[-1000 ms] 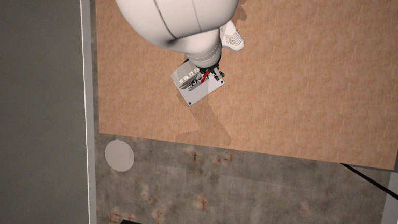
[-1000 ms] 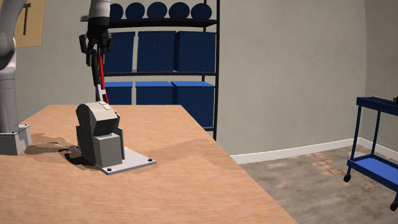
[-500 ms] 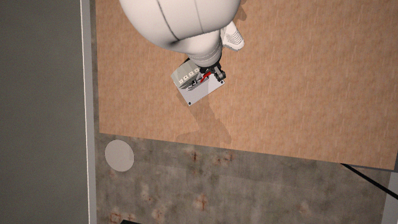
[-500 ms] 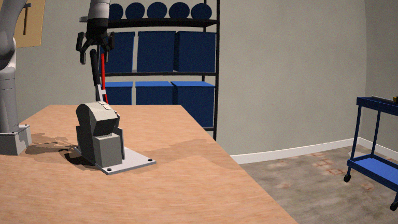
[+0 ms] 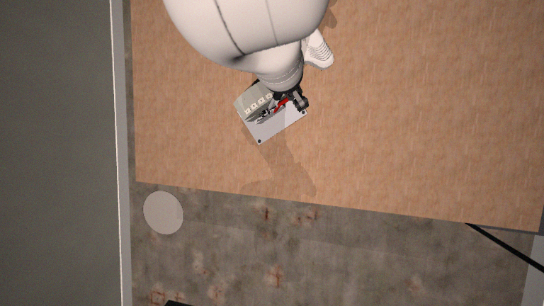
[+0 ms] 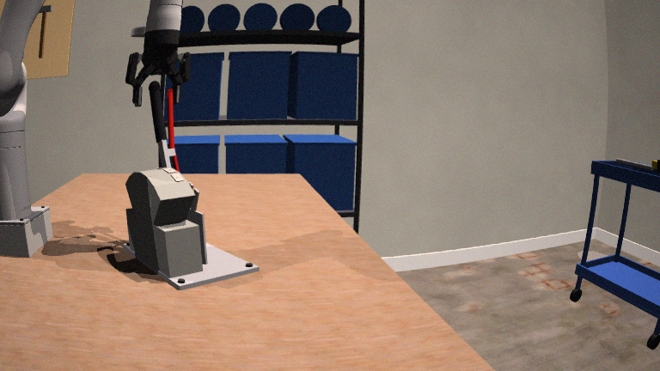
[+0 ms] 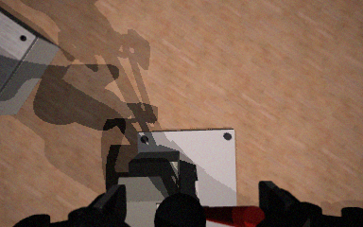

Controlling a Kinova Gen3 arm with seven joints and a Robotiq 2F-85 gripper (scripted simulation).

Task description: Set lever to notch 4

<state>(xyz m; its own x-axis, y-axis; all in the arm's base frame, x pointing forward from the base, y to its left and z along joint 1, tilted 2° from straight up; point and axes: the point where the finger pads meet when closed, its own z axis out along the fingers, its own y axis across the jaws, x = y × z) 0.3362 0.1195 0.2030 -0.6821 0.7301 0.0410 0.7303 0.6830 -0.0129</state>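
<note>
The red bar lies 50 mm ahead of my hand, 30 mm to the right of it and 100 mm below it.
</note>
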